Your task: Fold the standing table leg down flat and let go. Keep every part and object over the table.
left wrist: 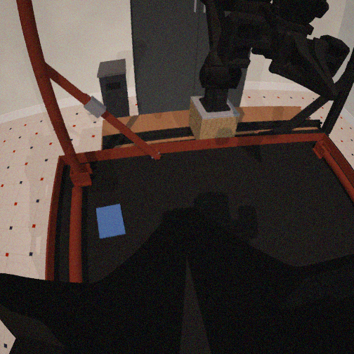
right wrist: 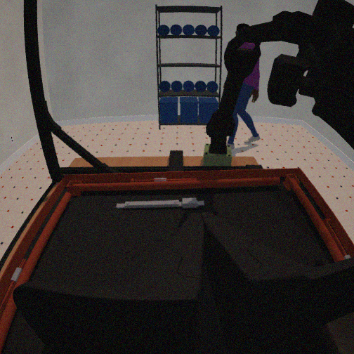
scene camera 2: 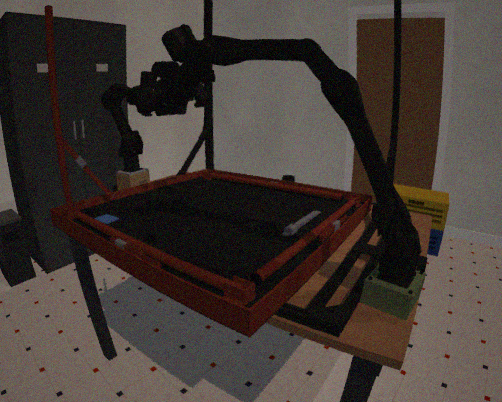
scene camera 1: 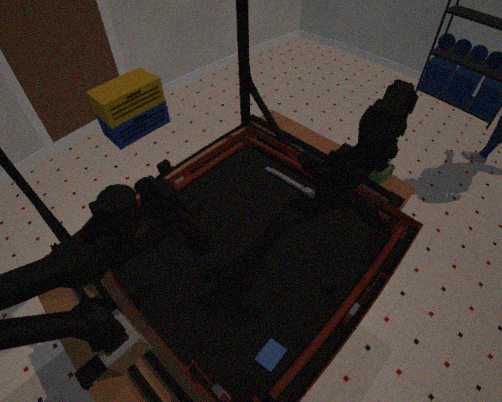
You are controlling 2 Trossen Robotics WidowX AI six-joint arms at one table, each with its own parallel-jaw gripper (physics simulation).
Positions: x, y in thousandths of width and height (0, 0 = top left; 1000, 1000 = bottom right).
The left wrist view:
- my left gripper: 518, 614
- my right gripper: 942, 275
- blue square: 309, 617
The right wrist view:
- my right gripper: 564, 626
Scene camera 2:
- my left gripper: 314, 285
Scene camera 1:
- my left gripper: 611, 546
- my right gripper: 413, 489
